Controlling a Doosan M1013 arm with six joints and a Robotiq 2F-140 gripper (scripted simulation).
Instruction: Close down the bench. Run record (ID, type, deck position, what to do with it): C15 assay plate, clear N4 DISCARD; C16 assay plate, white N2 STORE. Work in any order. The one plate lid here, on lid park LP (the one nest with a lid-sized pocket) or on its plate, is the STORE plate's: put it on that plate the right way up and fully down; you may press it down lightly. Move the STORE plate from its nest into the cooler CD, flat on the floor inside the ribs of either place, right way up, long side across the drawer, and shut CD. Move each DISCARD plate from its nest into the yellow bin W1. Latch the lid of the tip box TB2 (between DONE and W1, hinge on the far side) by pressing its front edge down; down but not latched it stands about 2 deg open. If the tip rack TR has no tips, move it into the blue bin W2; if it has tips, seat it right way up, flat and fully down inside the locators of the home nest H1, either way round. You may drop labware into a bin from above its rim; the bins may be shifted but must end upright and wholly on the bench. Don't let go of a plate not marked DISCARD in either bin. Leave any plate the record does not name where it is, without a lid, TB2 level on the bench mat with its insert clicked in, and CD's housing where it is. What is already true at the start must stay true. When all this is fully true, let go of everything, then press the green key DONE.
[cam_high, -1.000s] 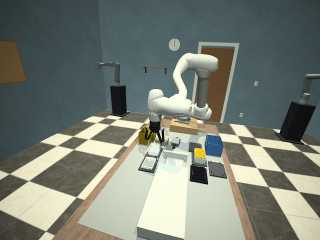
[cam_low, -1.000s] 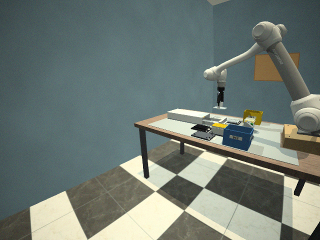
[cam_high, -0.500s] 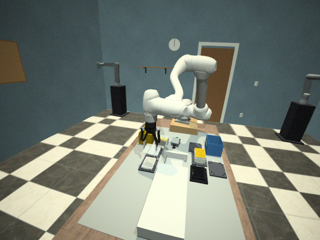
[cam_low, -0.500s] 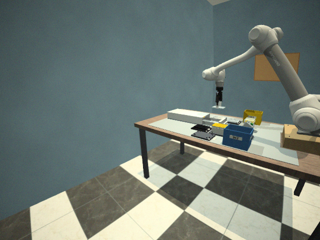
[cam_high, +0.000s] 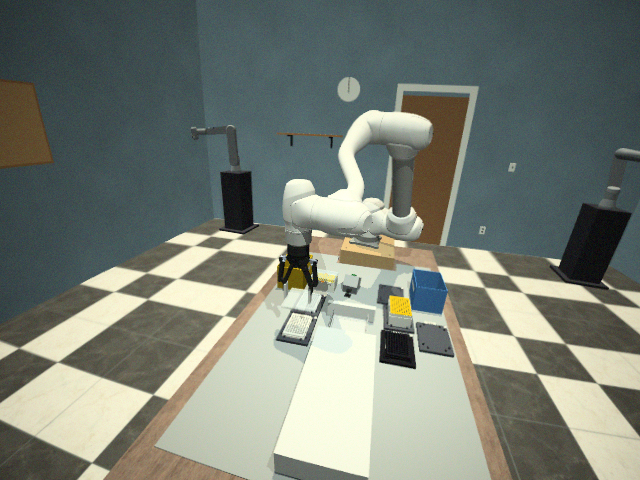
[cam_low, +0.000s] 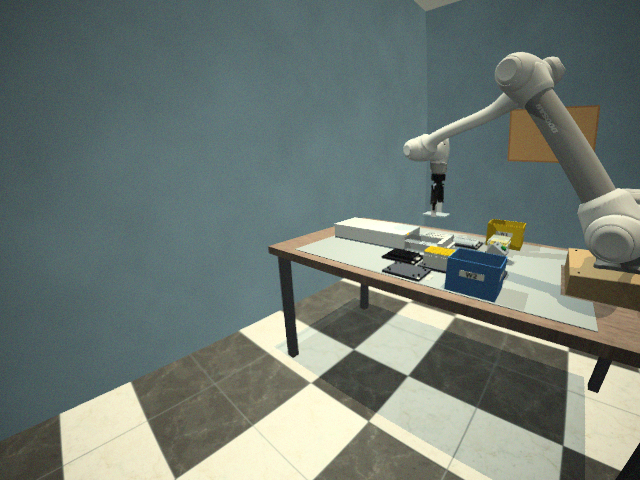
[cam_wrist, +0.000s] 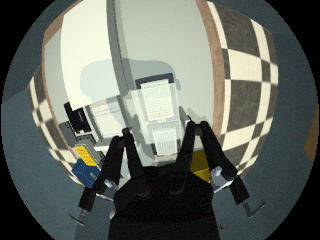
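Right now my hand is 15 cm above the white plate. The rest, counted from my hand: clear plate lid 2 cm below; then clear plate 17 cm behind, 15 cm below, 2 cm to the right; then grey nest 16 cm below.
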